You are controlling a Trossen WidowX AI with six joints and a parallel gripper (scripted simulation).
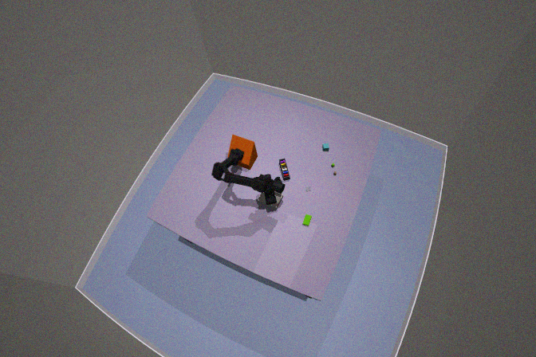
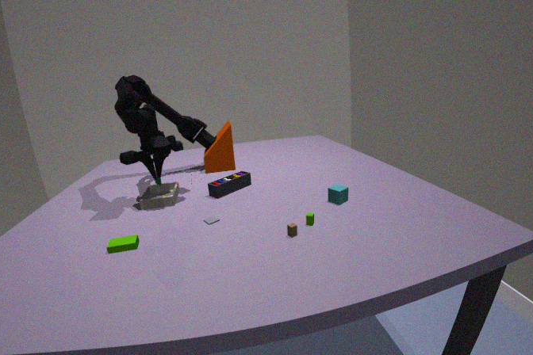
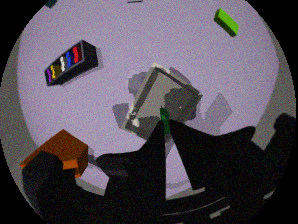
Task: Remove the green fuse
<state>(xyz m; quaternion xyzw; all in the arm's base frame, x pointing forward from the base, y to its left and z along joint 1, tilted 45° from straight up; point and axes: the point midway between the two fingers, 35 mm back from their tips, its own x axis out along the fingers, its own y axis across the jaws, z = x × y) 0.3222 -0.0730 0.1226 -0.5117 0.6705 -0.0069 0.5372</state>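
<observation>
The green fuse lies 1 cm below my gripper tip. From my gripper tip the other things lie so: grey flat tile: 18 cm ahead, 18 cm to the left, 7 cm below; tray: 6 cm below; green bar: 27 cm ahead, 1 cm to the right, 6 cm below.
</observation>
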